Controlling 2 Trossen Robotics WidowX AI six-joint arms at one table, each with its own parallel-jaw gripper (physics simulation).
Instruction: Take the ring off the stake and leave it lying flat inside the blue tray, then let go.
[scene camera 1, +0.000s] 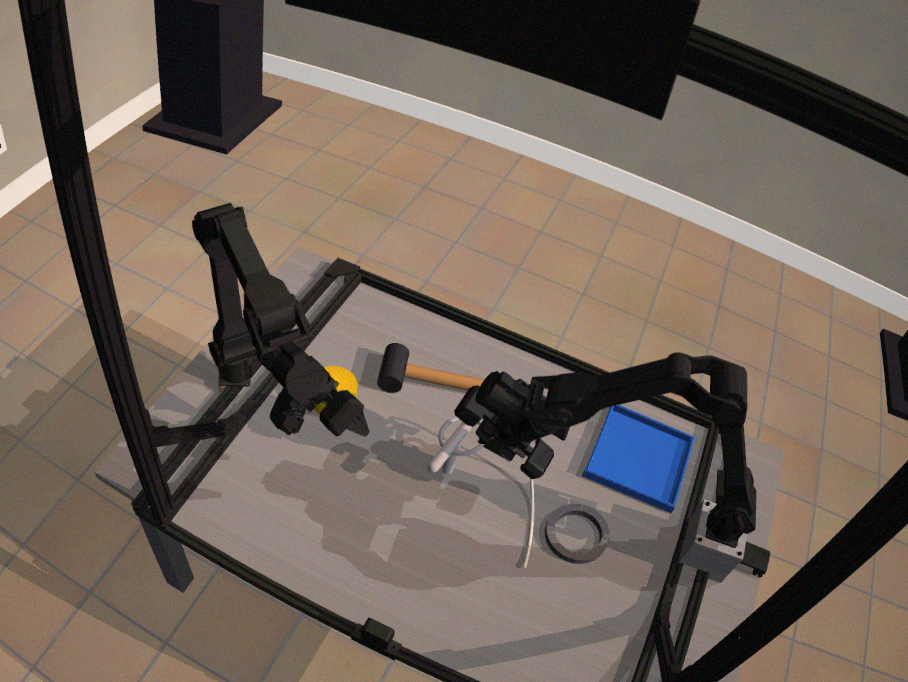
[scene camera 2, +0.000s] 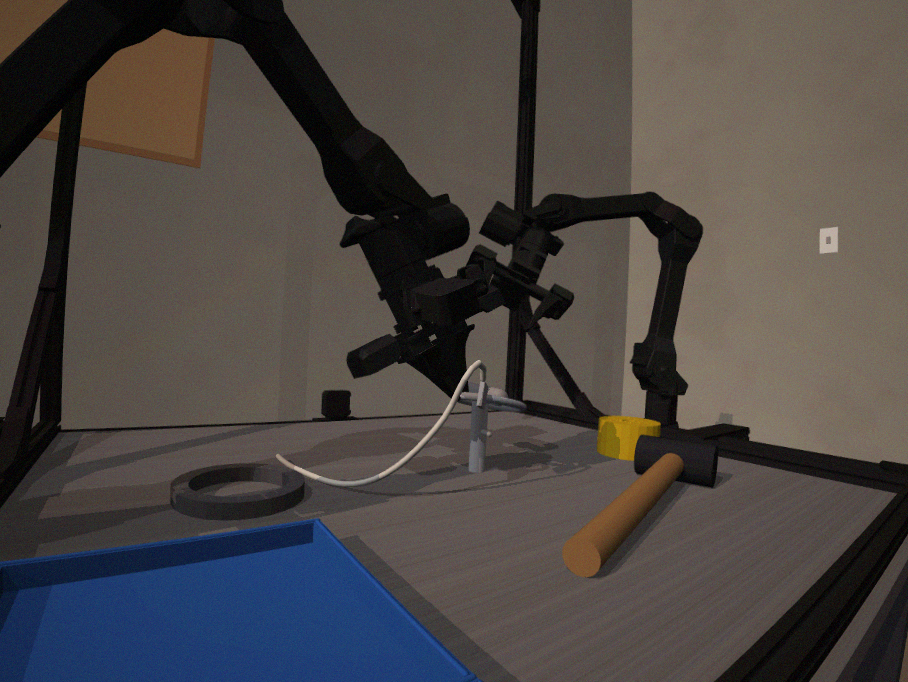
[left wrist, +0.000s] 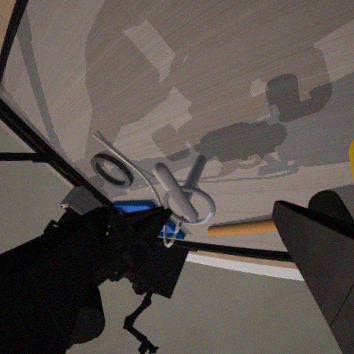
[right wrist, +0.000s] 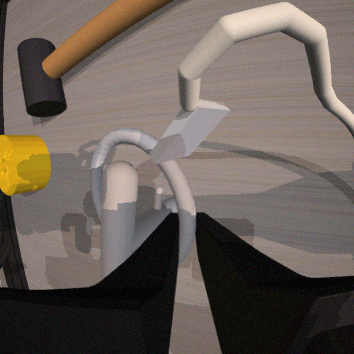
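Where they show: left gripper, between the fingertips: (scene camera 1: 355, 422) (scene camera 2: 503, 318) (left wrist: 191, 212); right gripper, between the fingertips: (scene camera 1: 482, 442) (scene camera 2: 461, 397) (left wrist: 169, 208) (right wrist: 186, 220); left arm's base, origin of its link: (scene camera 1: 235, 373); right arm's base, origin of its link: (scene camera 1: 723, 528) (left wrist: 74, 212).
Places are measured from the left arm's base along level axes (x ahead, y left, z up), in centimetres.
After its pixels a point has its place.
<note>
A light grey ring (scene camera 1: 441, 431) {y -17.9, x 39.0, z 6.3 cm} (scene camera 2: 513, 405) {y -15.4, x 45.0, z 7.1 cm} (left wrist: 214, 207) {y -16.0, x 39.8, z 6.2 cm} (right wrist: 102, 150) {y -15.4, x 42.6, z 7.0 cm} with a tag and white cord hangs level with the top of the grey stake (scene camera 1: 449, 447) {y -23.0, x 39.7, z 8.5 cm} (scene camera 2: 477, 440) {y -20.6, x 41.9, z 1.9 cm} (left wrist: 199, 169) {y -20.6, x 40.0, z 1.2 cm} (right wrist: 119, 215) {y -19.5, x 42.9, z 8.3 cm}, which has a thick crossbar. The ring loops round the stake's top; I cannot tell whether it touches. My right gripper (scene camera 2: 463, 397) {y -21.2, x 45.9, z 7.4 cm} (left wrist: 169, 208) {y -21.2, x 45.9, z 7.4 cm} (right wrist: 186, 220) {y -21.2, x 45.9, z 7.4 cm} is shut on the ring's side. My left gripper (scene camera 1: 330, 431) (left wrist: 191, 212) {y -24.6, x 23.1, z 17.8 cm} is open and empty, raised to the left of the stake in scene camera 1. The blue tray (scene camera 1: 638, 455) {y -19.1, x 79.8, z -1.4 cm} (scene camera 2: 220, 609) {y -21.2, x 77.2, z -1.4 cm} (left wrist: 135, 206) {y -25.6, x 72.1, z 0.2 cm} is empty.
A dark grey ring (scene camera 1: 550, 541) {y -37.7, x 57.7, z -0.6 cm} (scene camera 2: 238, 506) {y -31.5, x 67.3, z -0.8 cm} (left wrist: 96, 167) {y -40.2, x 64.9, z -0.8 cm} lies near the tray. The white cord (scene camera 1: 532, 513) {y -31.2, x 55.5, z -1.4 cm} (scene camera 2: 381, 480) {y -24.8, x 56.3, z 0.1 cm} (right wrist: 260, 22) trails beside it. A mallet (scene camera 1: 440, 376) {y -0.9, x 41.1, z 1.3 cm} (scene camera 2: 631, 506) {y -2.2, x 53.4, z 0.8 cm} (right wrist: 42, 77) {y 0.0, x 33.7, z 1.7 cm} and a yellow cylinder (scene camera 1: 343, 378) {y -3.1, x 21.8, z 3.0 cm} (scene camera 2: 616, 439) {y -6.0, x 24.1, z 0.7 cm} (right wrist: 25, 165) {y -6.9, x 23.8, z 1.8 cm} are on the table.
</note>
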